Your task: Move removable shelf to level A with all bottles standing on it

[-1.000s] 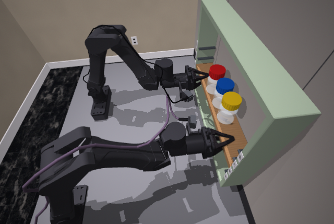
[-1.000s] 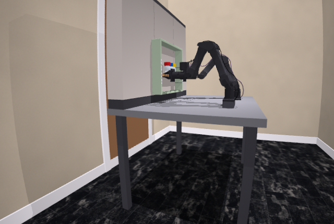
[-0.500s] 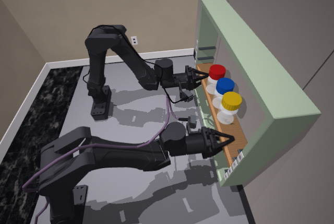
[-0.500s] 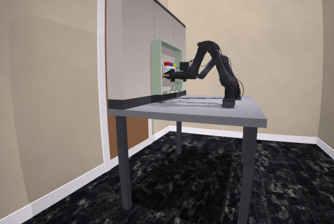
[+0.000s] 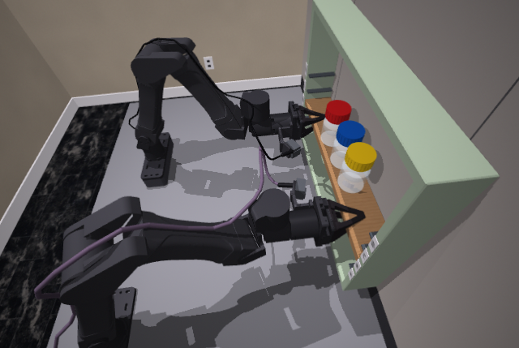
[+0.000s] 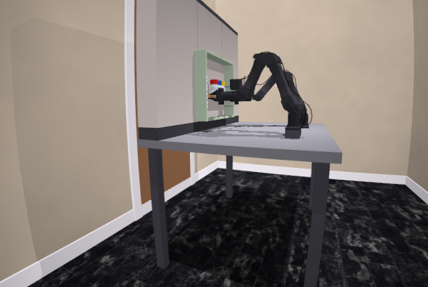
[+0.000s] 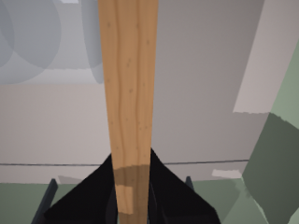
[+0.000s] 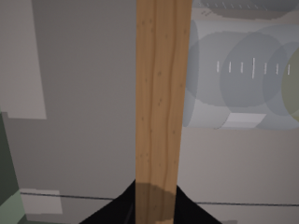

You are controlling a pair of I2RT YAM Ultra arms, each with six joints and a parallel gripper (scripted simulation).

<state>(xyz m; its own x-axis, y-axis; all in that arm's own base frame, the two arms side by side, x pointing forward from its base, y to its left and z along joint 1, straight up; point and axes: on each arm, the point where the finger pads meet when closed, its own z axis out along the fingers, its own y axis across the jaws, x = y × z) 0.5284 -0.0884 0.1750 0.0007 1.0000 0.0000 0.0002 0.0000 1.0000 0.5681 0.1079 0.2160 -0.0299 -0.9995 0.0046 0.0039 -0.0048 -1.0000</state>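
My right gripper is now 80 mm to the right of the yellow-capped bottle and 60 mm below it. Also, from my right hand: green wall rack 150 mm to the left, 60 mm above, 10 mm behind; blue-capped bottle 140 mm to the left, 60 mm above, 10 mm behind; wooden shelf 150 mm to the left.
My left hand is 80 mm to the right of the rack slot, 20 mm past it and 10 mm above it. Round my left hand: green wall rack (150 mm to the right, 60 mm above, 20 mm ahead); then wooden shelf (150 mm to the right, 20 mm ahead); then red-capped bottle (90 mm to the right, 60 mm above, 10 mm ahead).
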